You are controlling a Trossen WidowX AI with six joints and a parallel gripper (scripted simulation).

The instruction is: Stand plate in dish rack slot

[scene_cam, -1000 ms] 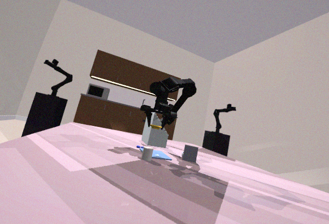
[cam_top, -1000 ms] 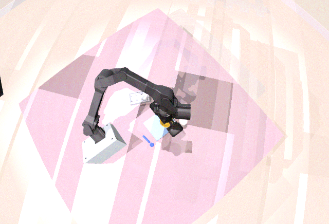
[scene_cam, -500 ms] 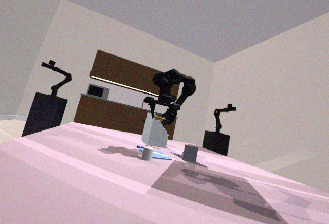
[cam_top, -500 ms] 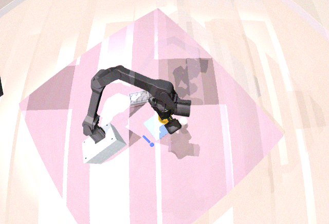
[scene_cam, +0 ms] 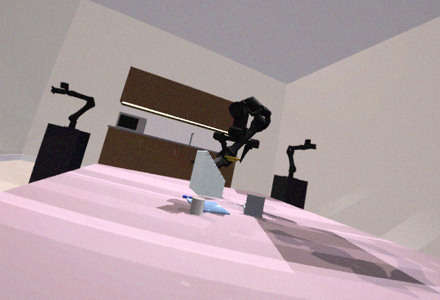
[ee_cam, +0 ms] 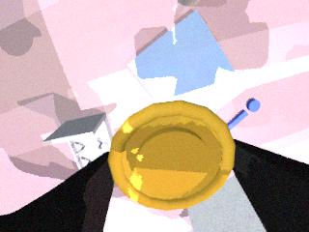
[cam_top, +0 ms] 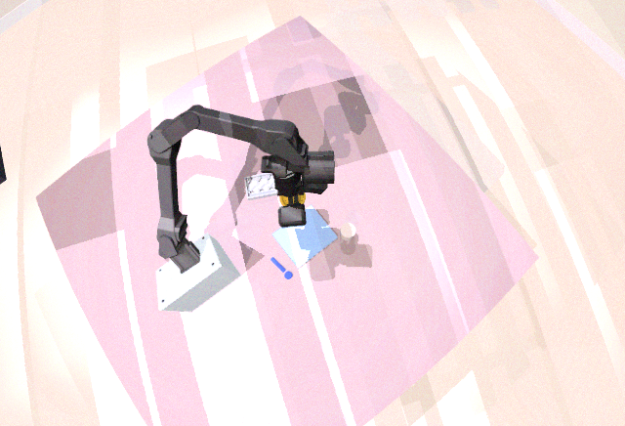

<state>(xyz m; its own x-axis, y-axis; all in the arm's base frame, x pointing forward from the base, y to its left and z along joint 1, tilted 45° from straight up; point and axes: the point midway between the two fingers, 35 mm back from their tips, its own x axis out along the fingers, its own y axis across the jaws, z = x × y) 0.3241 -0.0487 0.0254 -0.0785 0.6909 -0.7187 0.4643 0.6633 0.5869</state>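
Now: the dish rack 17 cm below my gripper tip, 15 cm to the left of it and 3 cm behind it. Round my gripper tip: white cup 17 cm below, 12 cm to the right, 10 cm ahead; then pale blue mat 19 cm below, 6 cm to the right, 1 cm behind; then yellow plate 1 cm above.
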